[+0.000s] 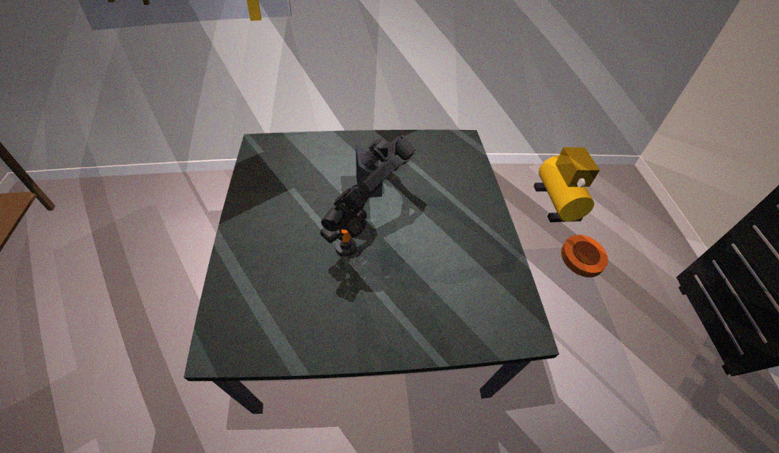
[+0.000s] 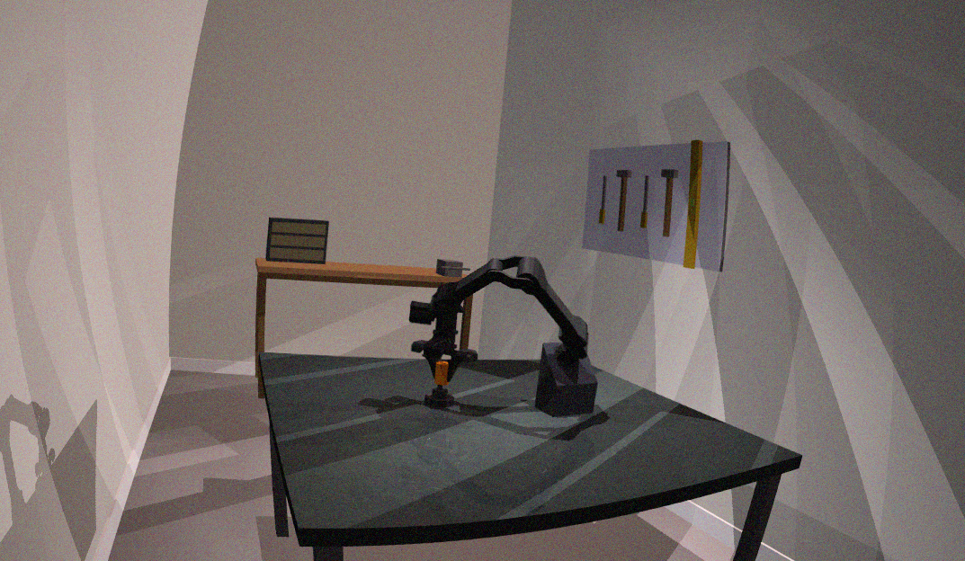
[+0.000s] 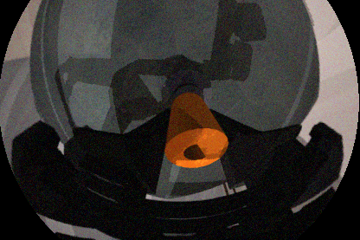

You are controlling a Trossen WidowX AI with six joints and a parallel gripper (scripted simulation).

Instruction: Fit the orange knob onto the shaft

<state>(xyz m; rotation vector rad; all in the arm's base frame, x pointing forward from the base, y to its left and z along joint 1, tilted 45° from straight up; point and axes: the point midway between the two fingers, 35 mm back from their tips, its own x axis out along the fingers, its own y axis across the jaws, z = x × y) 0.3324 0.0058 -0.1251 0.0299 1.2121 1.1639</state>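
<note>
Right now my gripper tip is 2 cm below the orange knob. The rest, counted from my gripper tip: round pedestal 4 cm below.
</note>
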